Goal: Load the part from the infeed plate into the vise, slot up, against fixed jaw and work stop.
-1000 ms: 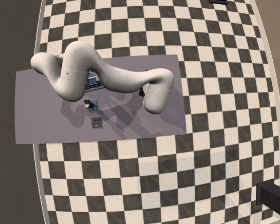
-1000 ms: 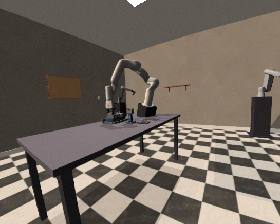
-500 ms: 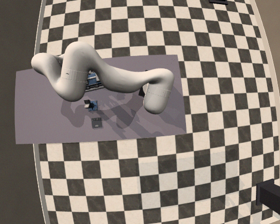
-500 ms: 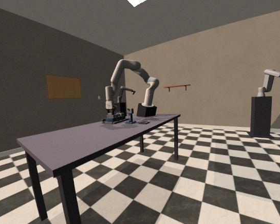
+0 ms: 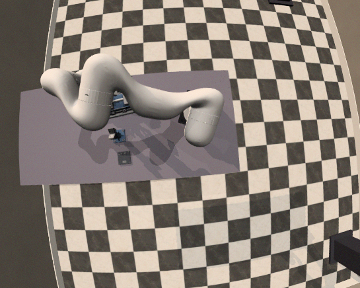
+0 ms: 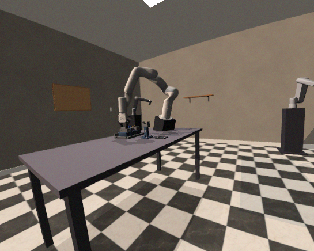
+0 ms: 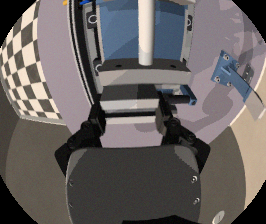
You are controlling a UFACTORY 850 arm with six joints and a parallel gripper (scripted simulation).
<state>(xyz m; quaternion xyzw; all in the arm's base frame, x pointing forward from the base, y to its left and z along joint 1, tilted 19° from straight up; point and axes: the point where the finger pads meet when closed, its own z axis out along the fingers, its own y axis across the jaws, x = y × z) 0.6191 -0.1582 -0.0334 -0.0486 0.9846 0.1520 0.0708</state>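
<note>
My gripper is now right at the part. Round my hand: vise: 70 mm below, 70 mm behind, 10 mm to the left; then air cylinder rod: 90 mm behind, 30 mm below, 10 mm to the left.
</note>
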